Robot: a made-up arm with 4 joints.
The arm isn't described. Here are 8 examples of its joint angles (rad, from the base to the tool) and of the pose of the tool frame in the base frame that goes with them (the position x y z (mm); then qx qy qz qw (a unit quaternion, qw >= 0)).
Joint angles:
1: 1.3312 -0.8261 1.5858 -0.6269
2: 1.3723 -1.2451 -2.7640 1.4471
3: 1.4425 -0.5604 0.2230 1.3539
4: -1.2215 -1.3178 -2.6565 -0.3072
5: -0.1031 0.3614 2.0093 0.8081
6: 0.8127 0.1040 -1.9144 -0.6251
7: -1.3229 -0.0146 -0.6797 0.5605
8: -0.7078 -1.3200 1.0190 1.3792
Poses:
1: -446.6 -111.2 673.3 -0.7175 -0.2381 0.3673 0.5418
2: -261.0 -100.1 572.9 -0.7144 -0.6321 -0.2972 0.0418
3: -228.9 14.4 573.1 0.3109 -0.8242 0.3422 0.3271
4: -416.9 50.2 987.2 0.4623 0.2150 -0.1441 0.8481
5: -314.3 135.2 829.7 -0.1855 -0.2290 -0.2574 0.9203
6: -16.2 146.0 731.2 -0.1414 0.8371 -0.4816 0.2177
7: -175.8 53.4 966.0 -0.3895 0.6731 0.5459 0.3118
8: -204.0 168.2 848.1 -0.2442 0.7455 0.5668 0.2516
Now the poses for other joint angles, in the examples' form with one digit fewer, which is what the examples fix.
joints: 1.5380 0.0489 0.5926 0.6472
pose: -264 -76 610 -0.309 -0.670 0.357 0.573
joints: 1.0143 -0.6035 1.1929 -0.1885
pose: -364 -98 619 -0.491 -0.533 0.355 0.590
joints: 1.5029 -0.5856 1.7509 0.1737
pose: -401 -94 624 -0.696 -0.443 0.247 0.508
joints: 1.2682 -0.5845 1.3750 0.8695
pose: -271 -57 577 -0.340 -0.814 0.191 0.431
